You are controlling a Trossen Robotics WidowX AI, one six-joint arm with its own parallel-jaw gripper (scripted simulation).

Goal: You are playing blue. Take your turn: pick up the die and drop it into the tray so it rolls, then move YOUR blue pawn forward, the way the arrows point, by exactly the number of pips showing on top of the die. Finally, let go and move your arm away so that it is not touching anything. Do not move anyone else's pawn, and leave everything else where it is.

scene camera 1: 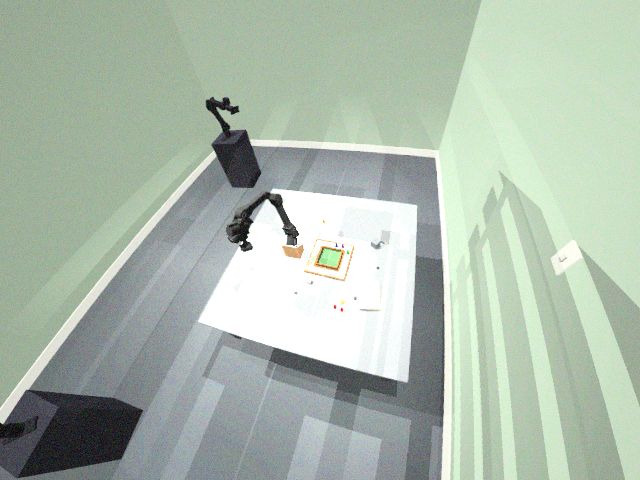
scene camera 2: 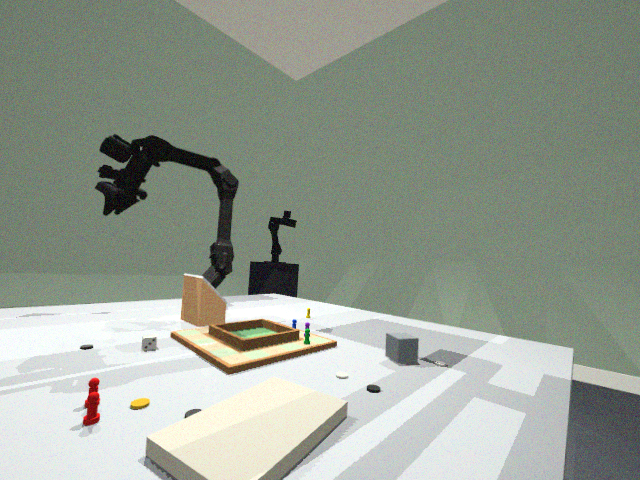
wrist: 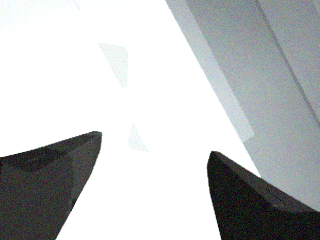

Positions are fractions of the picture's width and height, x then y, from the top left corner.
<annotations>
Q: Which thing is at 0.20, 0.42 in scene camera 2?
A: The gripper.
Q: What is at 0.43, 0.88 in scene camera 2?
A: A cream box.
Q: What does the gripper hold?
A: Nothing.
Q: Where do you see a grey cube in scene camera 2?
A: At 0.63, 0.72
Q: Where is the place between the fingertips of the gripper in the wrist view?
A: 0.49, 0.62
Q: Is the gripper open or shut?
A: Open.
</annotations>
